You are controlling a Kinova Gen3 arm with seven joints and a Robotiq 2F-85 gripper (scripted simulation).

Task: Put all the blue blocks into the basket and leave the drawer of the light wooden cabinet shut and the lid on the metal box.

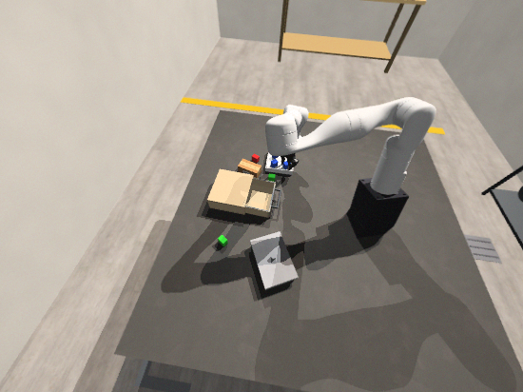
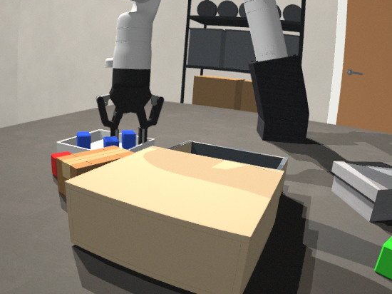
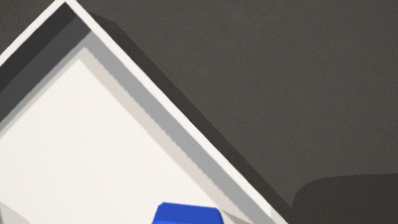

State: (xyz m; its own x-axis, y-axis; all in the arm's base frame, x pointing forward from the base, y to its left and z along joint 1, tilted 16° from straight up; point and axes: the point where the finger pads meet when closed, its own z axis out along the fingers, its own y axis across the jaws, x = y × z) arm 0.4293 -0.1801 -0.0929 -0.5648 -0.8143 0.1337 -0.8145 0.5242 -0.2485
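Now: hand 4 cm short of the basket, 3 cm to the left of it and 2 cm above it. From my hand the other things lie so: red block (17 cm ahead, 1 cm below); brown box (17 cm ahead, 9 cm to the left); drawer (7 cm ahead, 24 cm to the left).
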